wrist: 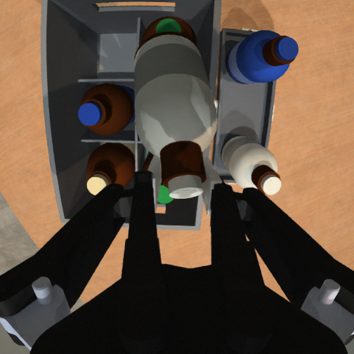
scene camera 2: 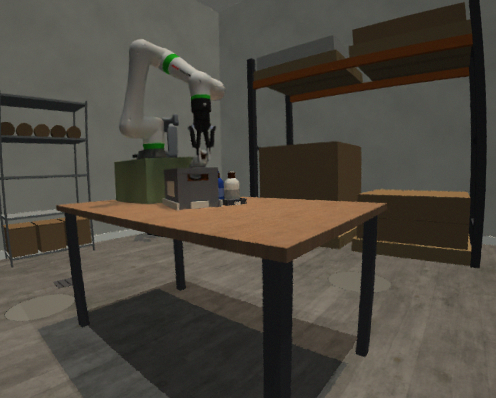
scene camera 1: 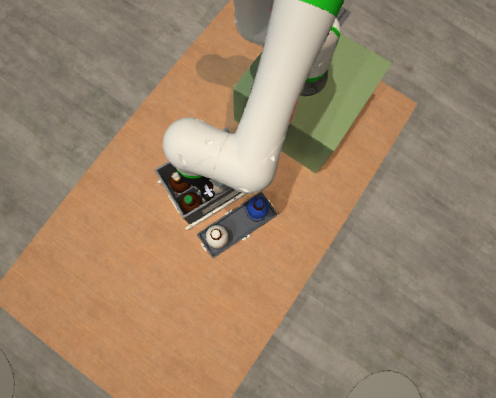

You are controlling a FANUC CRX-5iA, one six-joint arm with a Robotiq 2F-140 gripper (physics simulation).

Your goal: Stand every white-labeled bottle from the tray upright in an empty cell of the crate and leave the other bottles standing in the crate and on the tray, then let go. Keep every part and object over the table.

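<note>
A blue-capped brown bottle, a cream-capped brown bottle and a blue bottle are visible in the pictures, together with my gripper. The wrist view also shows my gripper.
</note>
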